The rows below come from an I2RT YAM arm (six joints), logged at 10 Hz.
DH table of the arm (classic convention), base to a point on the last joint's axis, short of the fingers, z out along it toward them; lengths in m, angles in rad. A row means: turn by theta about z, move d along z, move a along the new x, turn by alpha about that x. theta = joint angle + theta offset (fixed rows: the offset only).
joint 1: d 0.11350; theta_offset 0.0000; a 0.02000; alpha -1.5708
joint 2: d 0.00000; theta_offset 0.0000; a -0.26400; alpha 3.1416
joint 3: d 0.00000; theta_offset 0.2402; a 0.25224; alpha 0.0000
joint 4: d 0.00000; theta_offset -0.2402; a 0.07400; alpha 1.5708
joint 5: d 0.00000; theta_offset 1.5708; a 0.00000; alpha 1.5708
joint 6: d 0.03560; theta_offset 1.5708; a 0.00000; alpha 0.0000
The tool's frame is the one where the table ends.
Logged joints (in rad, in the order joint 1, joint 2, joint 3, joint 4, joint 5, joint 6), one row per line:
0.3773, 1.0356, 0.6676, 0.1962, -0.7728, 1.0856
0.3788, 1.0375, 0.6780, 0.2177, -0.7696, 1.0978
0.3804, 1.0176, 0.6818, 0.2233, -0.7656, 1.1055
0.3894, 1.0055, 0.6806, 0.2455, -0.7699, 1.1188
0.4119, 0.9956, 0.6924, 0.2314, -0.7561, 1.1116
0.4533, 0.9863, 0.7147, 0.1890, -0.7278, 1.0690
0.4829, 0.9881, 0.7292, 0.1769, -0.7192, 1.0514
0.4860, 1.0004, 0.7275, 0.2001, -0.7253, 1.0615
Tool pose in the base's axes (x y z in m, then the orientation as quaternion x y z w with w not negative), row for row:
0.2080, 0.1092, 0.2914, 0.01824, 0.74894, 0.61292, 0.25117
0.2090, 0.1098, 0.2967, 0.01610, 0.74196, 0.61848, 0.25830
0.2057, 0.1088, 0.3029, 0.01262, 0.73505, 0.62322, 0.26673
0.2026, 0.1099, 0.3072, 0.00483, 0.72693, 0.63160, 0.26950
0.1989, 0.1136, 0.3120, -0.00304, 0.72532, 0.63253, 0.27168
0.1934, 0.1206, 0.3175, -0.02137, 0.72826, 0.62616, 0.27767
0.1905, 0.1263, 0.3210, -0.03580, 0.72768, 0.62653, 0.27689
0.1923, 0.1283, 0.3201, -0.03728, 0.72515, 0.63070, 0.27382
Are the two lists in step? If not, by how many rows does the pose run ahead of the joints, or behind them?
They are in step.
